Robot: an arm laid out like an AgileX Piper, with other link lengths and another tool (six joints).
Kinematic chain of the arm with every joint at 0, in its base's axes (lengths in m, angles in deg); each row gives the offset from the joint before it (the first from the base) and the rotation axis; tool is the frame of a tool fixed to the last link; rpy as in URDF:
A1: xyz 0 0 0.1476 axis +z
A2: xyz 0 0 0 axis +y
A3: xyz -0.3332 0 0.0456 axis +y
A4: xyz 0.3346 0 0.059 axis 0.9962 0 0.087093
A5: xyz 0 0 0 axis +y
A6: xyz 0.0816 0 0.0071 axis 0.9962 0 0.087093
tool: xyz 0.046 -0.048 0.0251 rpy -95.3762 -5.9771 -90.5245
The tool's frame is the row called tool.
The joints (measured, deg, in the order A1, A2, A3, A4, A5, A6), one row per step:
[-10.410 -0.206 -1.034 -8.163 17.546 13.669]
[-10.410 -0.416 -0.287 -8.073 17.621 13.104]
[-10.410 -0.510 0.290 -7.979 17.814 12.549]
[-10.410 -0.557 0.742 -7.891 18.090 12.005]
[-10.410 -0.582 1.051 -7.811 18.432 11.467]
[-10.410 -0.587 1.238 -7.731 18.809 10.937]
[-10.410 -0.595 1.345 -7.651 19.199 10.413]
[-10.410 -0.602 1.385 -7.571 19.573 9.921]
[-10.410 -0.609 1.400 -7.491 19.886 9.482]
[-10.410 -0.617 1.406 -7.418 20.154 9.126]
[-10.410 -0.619 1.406 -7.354 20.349 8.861]
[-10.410 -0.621 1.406 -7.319 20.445 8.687]
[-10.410 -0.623 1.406 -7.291 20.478 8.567]
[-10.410 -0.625 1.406 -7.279 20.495 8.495]
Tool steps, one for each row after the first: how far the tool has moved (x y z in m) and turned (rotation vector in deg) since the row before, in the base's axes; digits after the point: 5 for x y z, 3 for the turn. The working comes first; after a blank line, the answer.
Tool pose at each row, in the base's axes (x y z in m, rotation vector in deg; the steps are taken from these numbers as rounded here):
[0.11610 -0.07768 0.24919 -76.977 95.727 -65.716]
[0.11657 -0.07759 0.24387 -77.819 96.010 -65.634]
[0.11700 -0.07753 0.23937 -78.682 96.354 -65.500]
[0.11734 -0.07747 0.23558 -79.538 96.707 -65.358]
[0.11756 -0.07742 0.23275 -80.354 97.020 -65.255]
[0.11768 -0.07736 0.23078 -81.119 97.284 -65.188]
[0.11774 -0.07728 0.22942 -81.835 97.495 -65.160]
[0.11775 -0.07720 0.22861 -82.470 97.651 -65.163]
[0.11775 -0.07711 0.22809 -83.007 97.754 -65.182]
[0.11774 -0.07703 0.22769 -83.441 97.842 -65.185]
[0.11774 -0.07697 0.22741 -83.756 97.903 -65.180]
[0.11775 -0.07692 0.22731 -83.949 97.915 -65.204]
[0.11778 -0.07688 0.22731 -84.059 97.894 -65.239]
[0.11779 -0.07686 0.22733 -84.127 97.879 -65.267]

[0.00047 0.00009 -0.00532 -0.340 0.708 0.111]
[0.00043 0.00006 -0.00450 -0.313 0.767 0.098]
[0.00034 0.00006 -0.00379 -0.305 0.770 0.090]
[0.00022 0.00005 -0.00283 -0.315 0.714 0.085]
[0.00012 0.00006 -0.00197 -0.318 0.646 0.084]
[0.00006 0.00008 -0.00136 -0.324 0.577 0.086]
[0.00001 0.00008 -0.00081 -0.308 0.489 0.083]
[0.00000 0.00009 -0.00052 -0.273 0.393 0.081]
[-0.00001 0.00008 -0.00040 -0.212 0.323 0.067]
[0.00000 0.00006 -0.00028 -0.149 0.234 0.053]
[0.00001 0.00005 -0.00010 -0.111 0.124 0.038]
[0.00003 0.00004 0.00000 -0.078 0.050 0.032]
[0.00001 0.00002 0.00002 -0.053 0.029 0.018]

